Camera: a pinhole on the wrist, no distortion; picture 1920 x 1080 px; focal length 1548.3 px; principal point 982.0 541.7 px. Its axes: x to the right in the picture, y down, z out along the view. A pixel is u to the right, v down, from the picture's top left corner.
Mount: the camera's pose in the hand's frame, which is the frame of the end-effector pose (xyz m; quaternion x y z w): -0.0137 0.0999 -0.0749 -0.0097 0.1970 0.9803 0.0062
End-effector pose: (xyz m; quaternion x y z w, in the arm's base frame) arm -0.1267 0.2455 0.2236 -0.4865 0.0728 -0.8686 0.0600
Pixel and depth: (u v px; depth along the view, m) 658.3 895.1 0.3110
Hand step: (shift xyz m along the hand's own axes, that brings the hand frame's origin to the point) 0.0450 0.1541 0.2407
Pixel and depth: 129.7 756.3 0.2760
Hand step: 0.1330 0.1700 0.1977
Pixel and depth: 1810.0 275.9 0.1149
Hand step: -0.0767 0.1630 0.0221
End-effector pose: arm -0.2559 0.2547 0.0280 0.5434 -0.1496 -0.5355 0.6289
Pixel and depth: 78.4 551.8 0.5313
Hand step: 0.2874 0.2994 0.4231
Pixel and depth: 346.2 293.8 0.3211
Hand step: 0.1136 0.2703 0.2042
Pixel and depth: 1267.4 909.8 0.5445
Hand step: -0.1251 0.1917 0.4751
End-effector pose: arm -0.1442 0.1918 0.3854 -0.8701 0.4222 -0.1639 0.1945
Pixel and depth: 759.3 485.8 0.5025
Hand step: 0.0505 0.3102 0.3830
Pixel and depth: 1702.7 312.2 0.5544
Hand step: -0.2796 0.3921 0.3991
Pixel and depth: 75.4 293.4 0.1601
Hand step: 0.0778 0.1847 0.0648
